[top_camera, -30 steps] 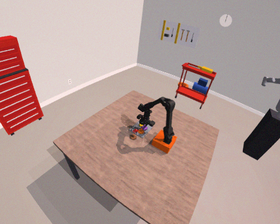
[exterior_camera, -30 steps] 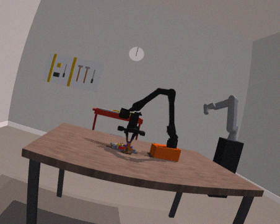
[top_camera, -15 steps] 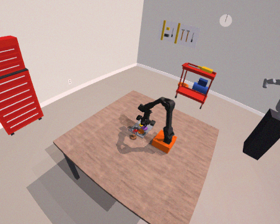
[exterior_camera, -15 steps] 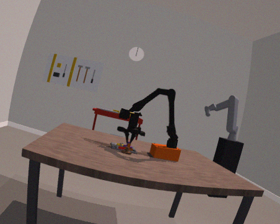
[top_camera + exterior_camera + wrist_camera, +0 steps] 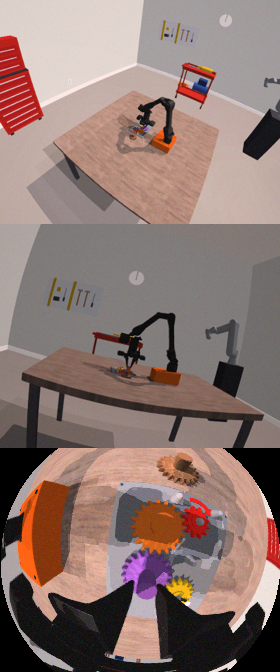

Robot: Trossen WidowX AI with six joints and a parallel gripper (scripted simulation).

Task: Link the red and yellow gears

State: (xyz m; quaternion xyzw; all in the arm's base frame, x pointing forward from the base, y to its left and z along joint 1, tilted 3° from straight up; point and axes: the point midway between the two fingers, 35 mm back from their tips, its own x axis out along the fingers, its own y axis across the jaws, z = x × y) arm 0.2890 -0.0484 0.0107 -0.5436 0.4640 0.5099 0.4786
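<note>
The purple gear lies 1 cm below my gripper tip. The rest, counted from my gripper tip: orange gear 6 cm to the left, 1 cm below; then red gear 4 cm ahead, 8 cm to the left, 2 cm below; then yellow gear 5 cm ahead, 2 cm to the right, 2 cm below.
</note>
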